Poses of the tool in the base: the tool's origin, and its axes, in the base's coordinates. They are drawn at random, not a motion.
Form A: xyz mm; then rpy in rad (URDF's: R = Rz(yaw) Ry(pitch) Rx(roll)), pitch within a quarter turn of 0, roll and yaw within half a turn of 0.
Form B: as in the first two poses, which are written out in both.
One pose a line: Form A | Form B
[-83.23 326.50 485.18 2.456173 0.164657 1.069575] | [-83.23 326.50 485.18 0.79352 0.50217 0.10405 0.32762]
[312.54 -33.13 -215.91 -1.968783 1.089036 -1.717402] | [312.54 -33.13 -215.91 -0.24855 0.72664 -0.07639 0.63591]
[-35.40 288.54 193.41 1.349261 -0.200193 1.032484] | [-35.40 288.54 193.41 0.57901 0.23890 0.43784 0.64496]
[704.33 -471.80 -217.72 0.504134 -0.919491 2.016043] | [704.33 -471.80 -217.72 0.48268 -0.04022 0.79305 0.36943]
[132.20 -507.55 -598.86 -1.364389 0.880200 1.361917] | [132.20 -507.55 -598.86 -0.65137 -0.10217 0.65078 0.37651]
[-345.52 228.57 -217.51 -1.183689 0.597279 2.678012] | [-345.52 228.57 -217.51 -0.36013 -0.46285 0.80967 0.02246]
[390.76 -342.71 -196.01 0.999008 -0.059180 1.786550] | [390.76 -342.71 -196.01 0.32036 0.35675 0.69252 0.53899]
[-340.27 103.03 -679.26 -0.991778 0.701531 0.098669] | [-340.27 103.03 -679.26 -0.46120 0.27982 0.20403 0.81692]
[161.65 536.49 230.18 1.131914 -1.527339 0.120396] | [161.65 536.49 230.18 0.42173 -0.55938 0.40685 0.58626]
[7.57 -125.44 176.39 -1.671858 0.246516 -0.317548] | [7.57 -125.44 176.39 -0.71400 0.19781 -0.01514 0.67145]
